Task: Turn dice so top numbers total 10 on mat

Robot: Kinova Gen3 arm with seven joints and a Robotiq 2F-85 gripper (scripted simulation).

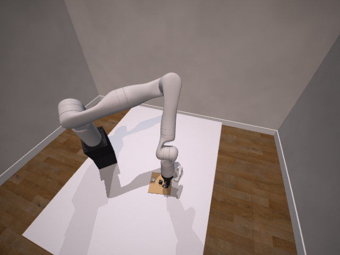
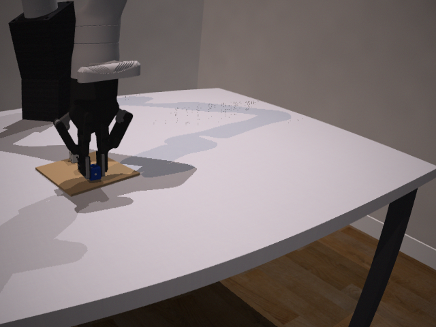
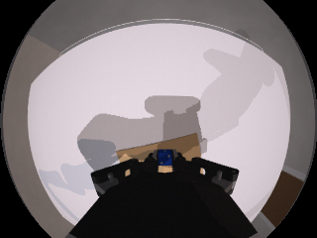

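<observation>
Right now my hand is 1 cm above the blue die. From my hand the other things lie so: white die (10 cm behind, 2 cm below); then tan mat (5 cm behind, 3 cm below); then black die (5 cm behind, 2 cm below).
</observation>
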